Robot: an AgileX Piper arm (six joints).
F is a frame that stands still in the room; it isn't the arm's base.
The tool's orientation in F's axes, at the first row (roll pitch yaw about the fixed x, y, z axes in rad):
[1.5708 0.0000 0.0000]
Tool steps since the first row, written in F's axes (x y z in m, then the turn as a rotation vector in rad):
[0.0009 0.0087 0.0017 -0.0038 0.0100 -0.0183]
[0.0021 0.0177 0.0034 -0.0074 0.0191 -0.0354]
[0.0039 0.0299 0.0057 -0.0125 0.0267 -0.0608]
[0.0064 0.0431 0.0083 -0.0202 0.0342 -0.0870]
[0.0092 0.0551 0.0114 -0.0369 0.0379 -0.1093]
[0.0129 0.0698 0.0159 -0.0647 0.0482 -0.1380]
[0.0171 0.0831 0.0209 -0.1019 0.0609 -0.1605]
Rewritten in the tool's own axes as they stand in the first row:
[0.0009 0.0017 -0.0087 -0.0038 -0.0183 -0.0100]
[0.0021 0.0034 -0.0177 -0.0074 -0.0354 -0.0191]
[0.0039 0.0057 -0.0299 -0.0125 -0.0608 -0.0267]
[0.0064 0.0083 -0.0431 -0.0202 -0.0870 -0.0342]
[0.0092 0.0114 -0.0551 -0.0369 -0.1093 -0.0379]
[0.0129 0.0159 -0.0698 -0.0647 -0.1380 -0.0482]
[0.0171 0.0209 -0.0831 -0.1019 -0.1605 -0.0609]

